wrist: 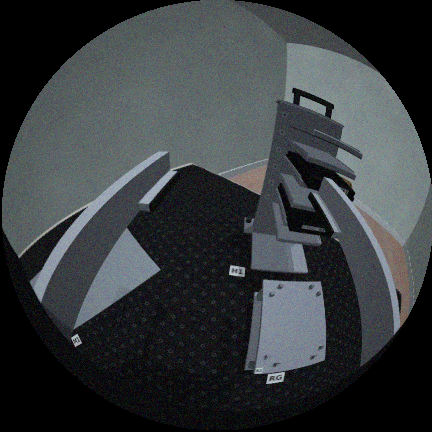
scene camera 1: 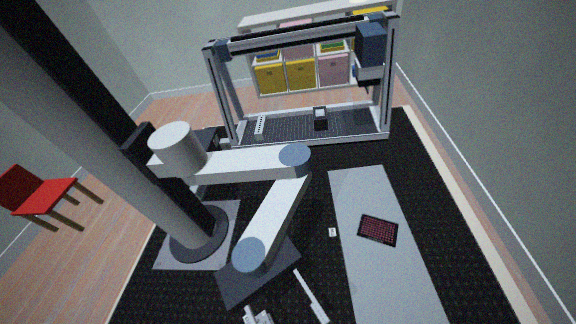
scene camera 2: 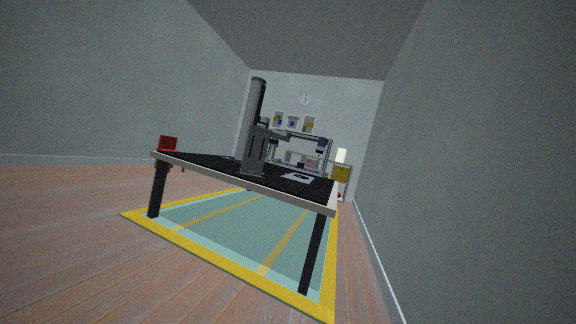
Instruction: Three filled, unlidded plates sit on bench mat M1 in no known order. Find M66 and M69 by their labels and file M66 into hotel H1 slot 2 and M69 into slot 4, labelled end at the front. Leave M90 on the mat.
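Frame: origin at the arm's base, x left, y up, z ahead, level; metres.
Where they show: gripper, fingertip midpoint: (wrist: 248, 171) (scene camera 2: 270, 144); arm's base, link origin: (scene camera 1: 200, 233) (scene camera 2: 240, 161).
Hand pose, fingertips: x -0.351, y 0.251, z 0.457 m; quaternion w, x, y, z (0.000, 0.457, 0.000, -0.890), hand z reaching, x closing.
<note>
Each offset is from my fingertips to the top centre of the thing.
Hotel H1 @[dx -0.209, dy +0.121, dz +0.000 m] (wrist: 270, 175) (scene camera 2: 258, 145) stands upright right of centre in the wrist view. One dark plate @[dx -0.168, dy -0.012, dz -0.031 m] (wrist: 312, 172) lies on an upper shelf. Another dark plate @[dx -0.168, dy -0.083, dz -0.031 m] (wrist: 302, 215) lies on a lower shelf, with part of a pale label strip showing at its front. Their labels and the slot numbers cannot be read. A dark plate with pink-filled wells @[dx +0.336, dy -0.221, dz +0.241 m] (scene camera 1: 378, 230) (scene camera 2: 301, 176) lies flat on mat M1 (scene camera 1: 357, 185) (wrist: 120, 280); its label cannot be read. My gripper (wrist: 248, 171) is open and empty in front of the hotel, the right finger partly covering its shelves.
The pale RG stand (wrist: 295, 325) with small pegs is on the bench in front of the hotel. The H1 tag @[dx -0.071, dy -0.238, dz +0.020 m] (wrist: 237, 271) and M1 tag @[dx +0.336, dy -0.238, dz +0.082 m] (scene camera 1: 332, 232) lie on the black bench top. A gantry machine (scene camera 1: 310, 142) stands at the back. The arm's column (scene camera 2: 254, 117) rises beside the hotel.
</note>
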